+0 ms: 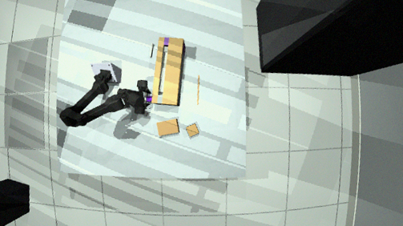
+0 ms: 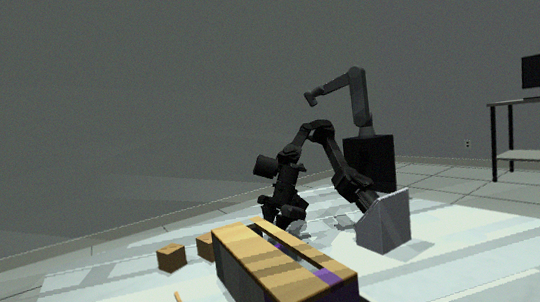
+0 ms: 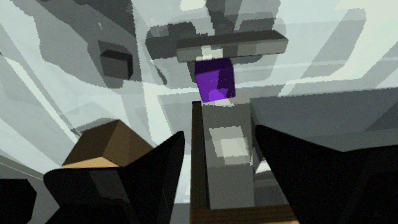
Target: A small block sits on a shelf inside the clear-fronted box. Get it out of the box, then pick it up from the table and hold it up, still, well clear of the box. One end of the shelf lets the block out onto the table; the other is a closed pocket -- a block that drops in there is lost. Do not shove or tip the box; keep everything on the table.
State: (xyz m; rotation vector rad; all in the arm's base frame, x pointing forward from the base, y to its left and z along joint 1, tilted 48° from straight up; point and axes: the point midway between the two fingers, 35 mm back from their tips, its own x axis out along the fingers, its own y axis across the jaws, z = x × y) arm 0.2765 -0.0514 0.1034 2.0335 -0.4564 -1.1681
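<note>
Right now my gripper tip is 50 mm above the purple block and 20 mm past it. The rest, counted from my gripper tip: wooden-topped box (160 mm to the left, 50 mm ahead, 10 mm below); grey piece (90 mm to the right, 60 mm below, 30 mm behind); thin wooden stick (270 mm ahead, 100 mm to the left, 70 mm below).
</note>
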